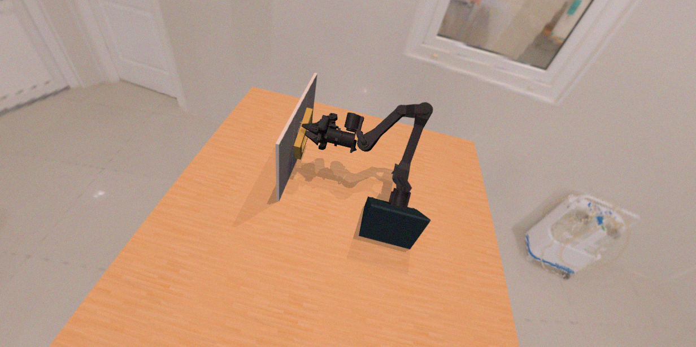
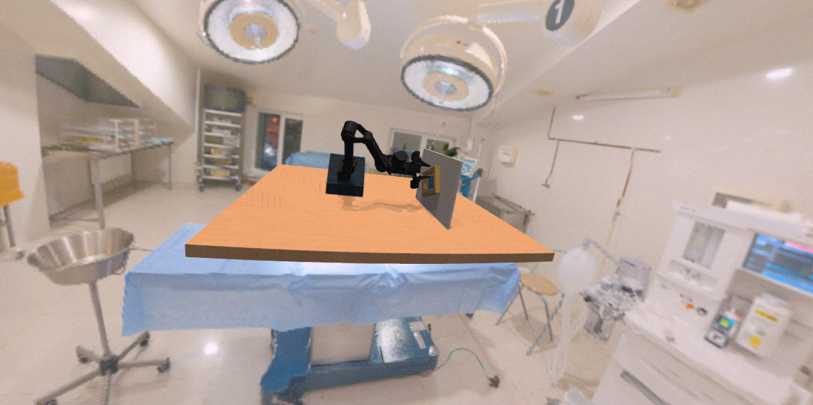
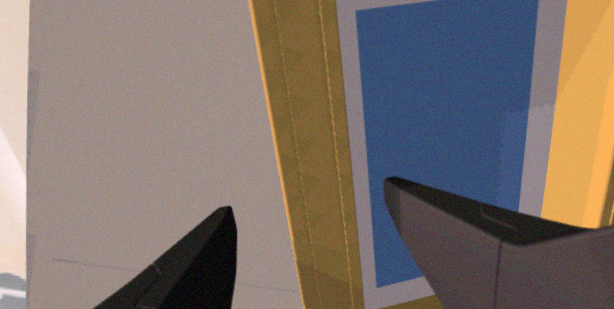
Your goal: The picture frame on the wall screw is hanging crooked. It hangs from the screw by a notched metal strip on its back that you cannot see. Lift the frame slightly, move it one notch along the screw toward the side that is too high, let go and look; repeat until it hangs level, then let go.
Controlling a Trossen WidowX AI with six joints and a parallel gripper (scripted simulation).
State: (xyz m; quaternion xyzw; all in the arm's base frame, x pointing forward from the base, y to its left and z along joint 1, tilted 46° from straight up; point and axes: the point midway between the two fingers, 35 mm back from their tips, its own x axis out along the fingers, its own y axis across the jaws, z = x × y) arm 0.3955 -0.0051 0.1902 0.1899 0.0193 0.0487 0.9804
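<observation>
Right now the picture frame is 5 cm below my gripper tip, 3 cm to the right of it and 1 cm ahead of it. The rest, counted from my gripper tip: grey wall panel (5 cm below, 2 cm to the right, 2 cm ahead).
</observation>
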